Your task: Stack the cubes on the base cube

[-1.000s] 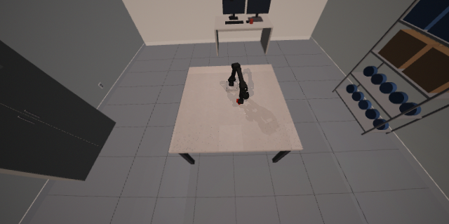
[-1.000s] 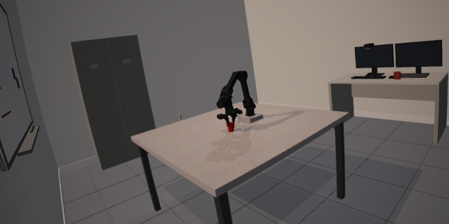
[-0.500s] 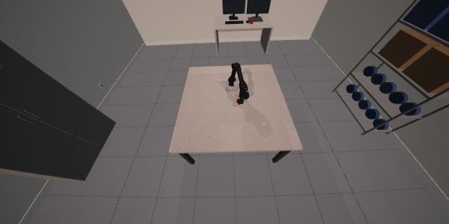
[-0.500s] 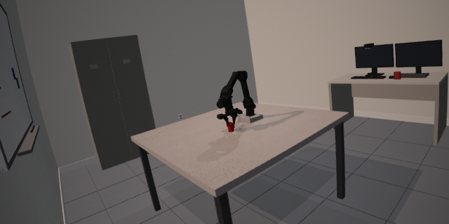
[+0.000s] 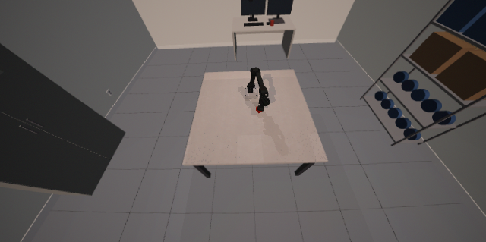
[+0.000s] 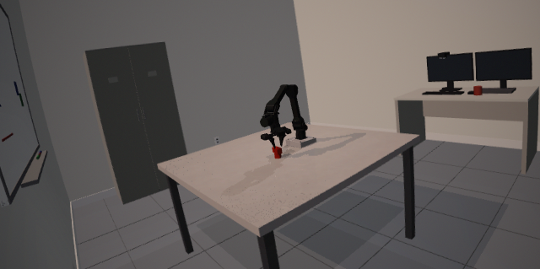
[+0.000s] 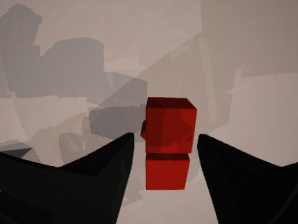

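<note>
The red cube lies 20 mm below my gripper tip.
</note>
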